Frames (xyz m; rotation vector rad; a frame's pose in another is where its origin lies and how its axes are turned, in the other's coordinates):
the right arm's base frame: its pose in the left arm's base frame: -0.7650 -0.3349 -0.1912 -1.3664 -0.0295 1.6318
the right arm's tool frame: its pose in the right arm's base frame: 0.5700 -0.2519 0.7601 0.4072 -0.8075 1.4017
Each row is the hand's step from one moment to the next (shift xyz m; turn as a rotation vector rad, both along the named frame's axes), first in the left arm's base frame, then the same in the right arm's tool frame.
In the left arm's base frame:
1: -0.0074 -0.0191 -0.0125 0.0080 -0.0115 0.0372
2: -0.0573 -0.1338 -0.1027 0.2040 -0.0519 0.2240
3: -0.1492 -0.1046 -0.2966 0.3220 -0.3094 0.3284
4: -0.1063 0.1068 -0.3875 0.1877 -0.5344 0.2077
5: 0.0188 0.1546 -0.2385 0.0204 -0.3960 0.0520
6: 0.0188 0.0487 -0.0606 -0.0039 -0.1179 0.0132
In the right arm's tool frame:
1: 0.0092 0.0094 -0.0201 -0.0119 0.0297 0.0236
2: 0.0713 0.0575 -0.1528 -0.2266 0.1577 0.1352
3: 0.1836 -0.0696 -0.2874 -0.3499 0.4246 0.0671
4: 0.1466 -0.2978 -0.2504 -0.1982 0.5516 -0.1429
5: 0.0046 -0.2610 -0.1139 -0.0176 0.3578 -0.1778
6: -0.0130 -0.0748 -0.0252 0.0049 0.1057 -0.0538

